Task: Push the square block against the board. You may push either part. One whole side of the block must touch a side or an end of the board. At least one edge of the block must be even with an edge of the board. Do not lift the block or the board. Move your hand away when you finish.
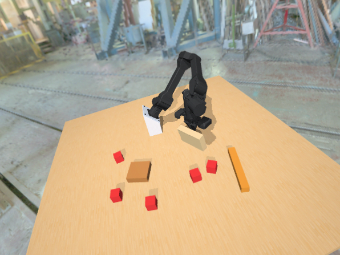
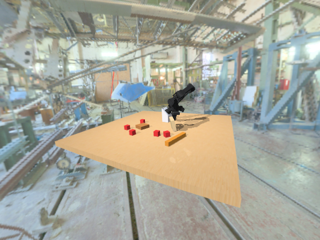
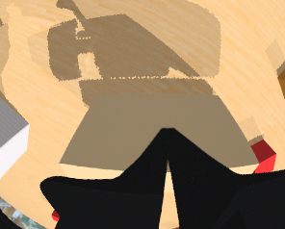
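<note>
Right now the tan block is 1 cm ahead of my gripper tip, 2 cm to the right of it and 3 cm below it. Also, from my gripper tip: brown block (8 cm ahead, 31 cm to the right, 7 cm below); then orange board (24 cm ahead, 10 cm to the left, 7 cm below).
</note>
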